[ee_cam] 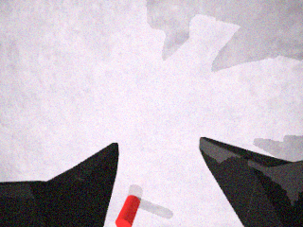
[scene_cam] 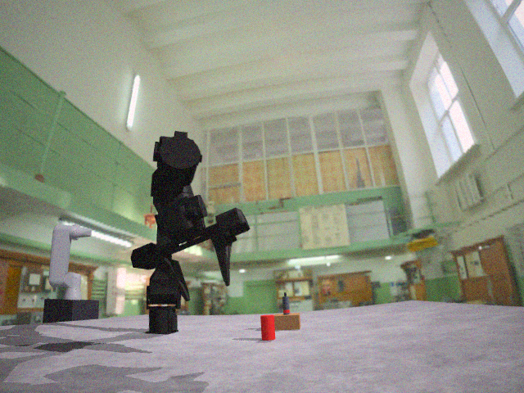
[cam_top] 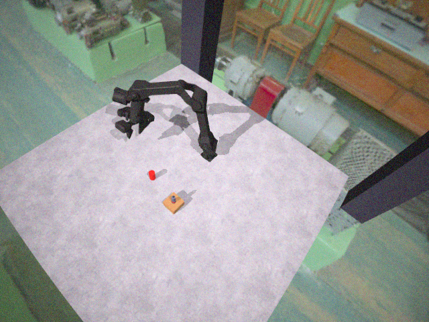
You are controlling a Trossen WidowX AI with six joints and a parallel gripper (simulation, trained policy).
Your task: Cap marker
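Now: the red cap 6 cm ahead of my gripper tip, 19 cm to the left of it and 7 cm below it. Also, from my gripper tip: holder block (9 cm ahead, 35 cm to the left, 8 cm below).
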